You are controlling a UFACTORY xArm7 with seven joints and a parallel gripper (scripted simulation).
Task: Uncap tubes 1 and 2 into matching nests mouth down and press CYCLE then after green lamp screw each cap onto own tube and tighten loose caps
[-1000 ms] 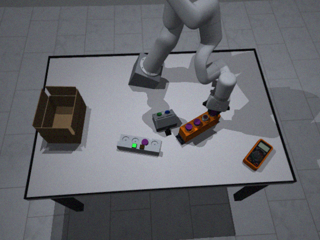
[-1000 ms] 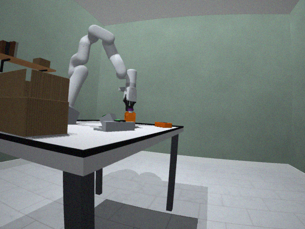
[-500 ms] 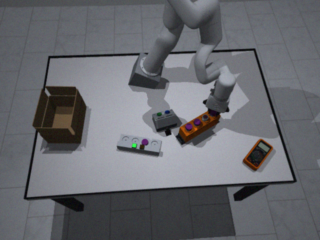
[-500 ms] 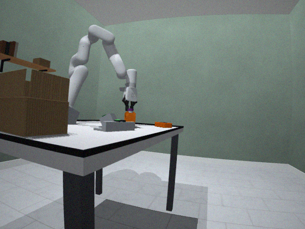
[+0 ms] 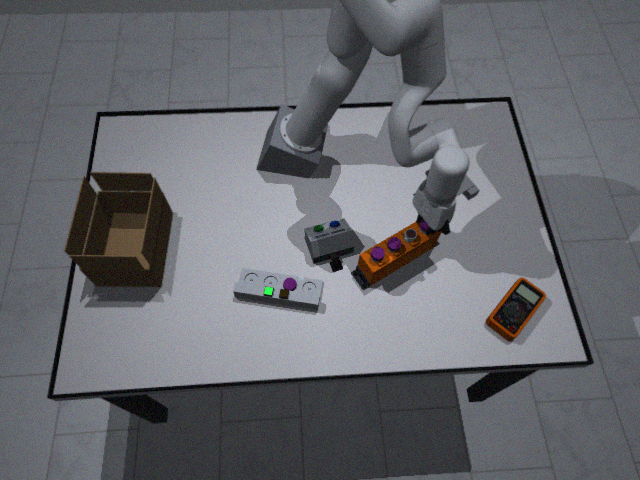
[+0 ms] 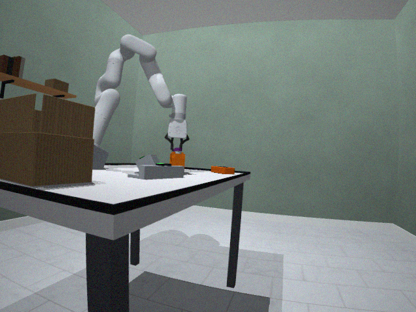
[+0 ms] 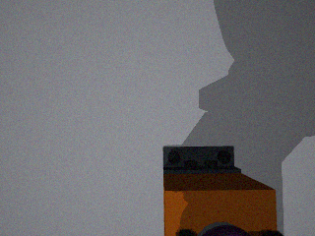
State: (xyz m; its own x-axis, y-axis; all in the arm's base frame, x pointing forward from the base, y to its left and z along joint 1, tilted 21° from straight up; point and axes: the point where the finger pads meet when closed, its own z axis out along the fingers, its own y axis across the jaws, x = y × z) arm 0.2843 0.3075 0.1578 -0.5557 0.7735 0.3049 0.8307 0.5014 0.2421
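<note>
The tube 1 is 10 mm below my hand. Also, from my hand: blue key 20 mm behind, 240 mm to the right, 60 mm below; then green key 280 mm to the right, 60 mm below; then grey key housing 10 mm ahead, 260 mm to the right, 80 mm below.
</note>
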